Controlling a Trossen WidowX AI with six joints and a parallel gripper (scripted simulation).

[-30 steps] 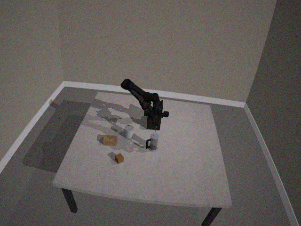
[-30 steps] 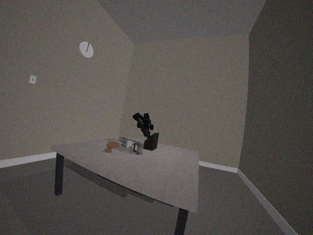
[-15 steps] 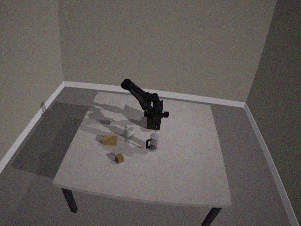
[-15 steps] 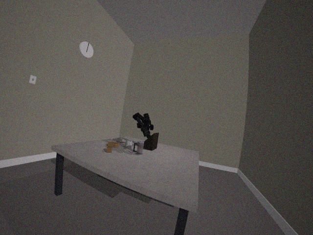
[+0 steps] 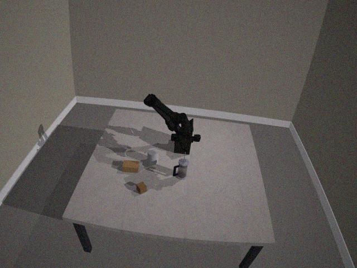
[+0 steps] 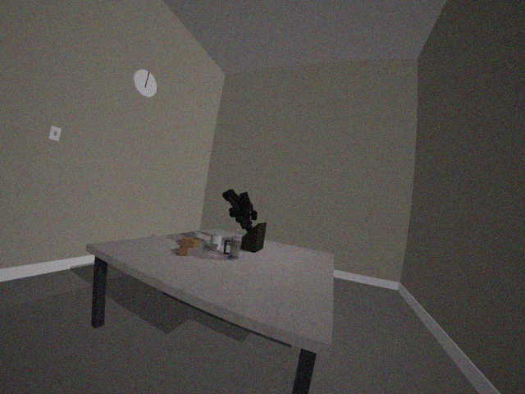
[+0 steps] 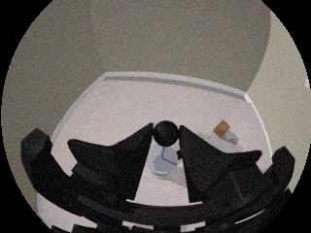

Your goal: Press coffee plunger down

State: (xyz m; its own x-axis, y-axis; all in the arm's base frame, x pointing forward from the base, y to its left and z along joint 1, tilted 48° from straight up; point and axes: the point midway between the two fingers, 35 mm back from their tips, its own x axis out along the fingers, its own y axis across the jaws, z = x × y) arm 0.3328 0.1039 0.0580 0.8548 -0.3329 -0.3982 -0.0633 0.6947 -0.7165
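Right now my gripper tip is 2 cm to the left of the coffee press and 13 cm above it. The rest, counted from my gripper tip: white cup 14 cm behind, 22 cm to the right, 20 cm below.
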